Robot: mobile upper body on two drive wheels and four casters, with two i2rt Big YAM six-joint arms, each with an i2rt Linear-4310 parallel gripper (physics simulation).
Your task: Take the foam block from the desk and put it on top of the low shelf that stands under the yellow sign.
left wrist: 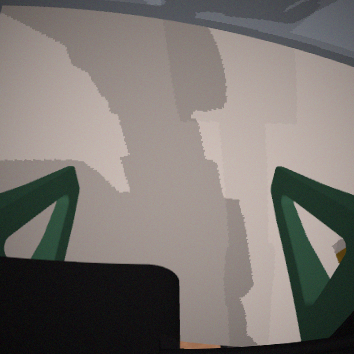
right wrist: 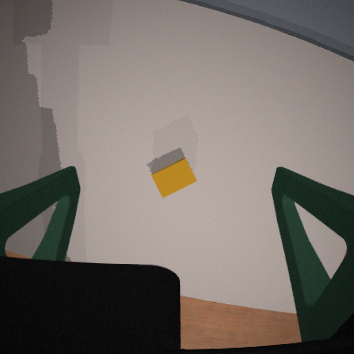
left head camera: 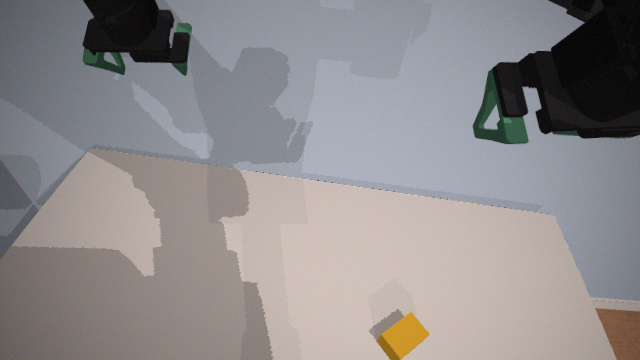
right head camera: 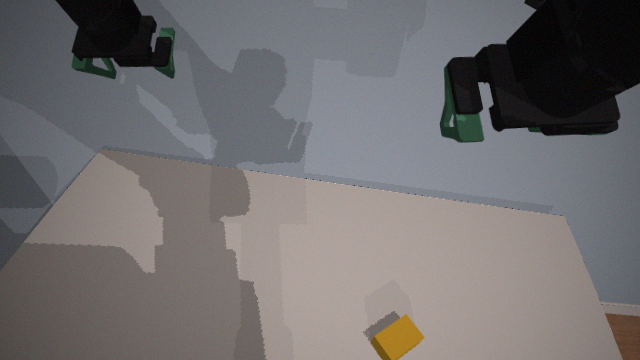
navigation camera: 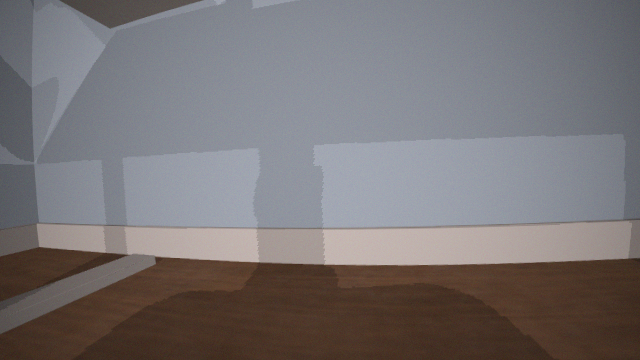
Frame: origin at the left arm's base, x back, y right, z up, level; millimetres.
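Seen in the pictures: left gripper, between the fingertips: point(left wrist: 174, 176) point(left head camera: 154, 71) point(right head camera: 144, 75); right gripper, between the fingertips: point(right wrist: 175, 177) point(left head camera: 514, 129) point(right head camera: 486, 127).
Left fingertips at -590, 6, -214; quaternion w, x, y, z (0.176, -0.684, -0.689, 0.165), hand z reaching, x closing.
Pixels of each thing's middle, then the offset from my left fingertips to it, as dx, dy, dz. "pt": a spot on its surface instead. Level surfaces: height alone.
- yellow-orange foam block, middle of its body: point(right head camera: 397, 340) point(left head camera: 402, 337) point(right wrist: 173, 177) +266, +474, -453
- pale desk, height of its surface: dz -476
- grey desk foot, a spot on its surface: point(navigation camera: 90, 285) pt -133, -262, -1179
- wooden floor, height of its surface: dz -1196
The yellow-orange foam block point(left head camera: 404, 336) point(right head camera: 398, 337) point(right wrist: 174, 177) lies on the pale desk point(left head camera: 450, 250) point(right head camera: 450, 250) point(right wrist: 240, 225) point(left wrist: 260, 90), near the bottom edge of both head views. A sliver of it shows through the finger at the right of the left wrist view. My right gripper point(right wrist: 175, 177) is open and empty, above the desk, with the block between its fingertips in the picture but well below them. My left gripper point(left head camera: 137, 70) point(right head camera: 122, 74) point(left wrist: 174, 176) is open and empty above the desk's left part. The low shelf and yellow sign do not show.
A blue-grey wall point(left head camera: 400, 125) point(navigation camera: 450, 100) rises behind the desk, with a white baseboard point(navigation camera: 450, 245). In the navigation camera, a grey desk foot point(navigation camera: 90, 285) lies on the wooden floor point(navigation camera: 400, 320) at the left, and the desk's underside point(navigation camera: 145, 10) shows at the top.
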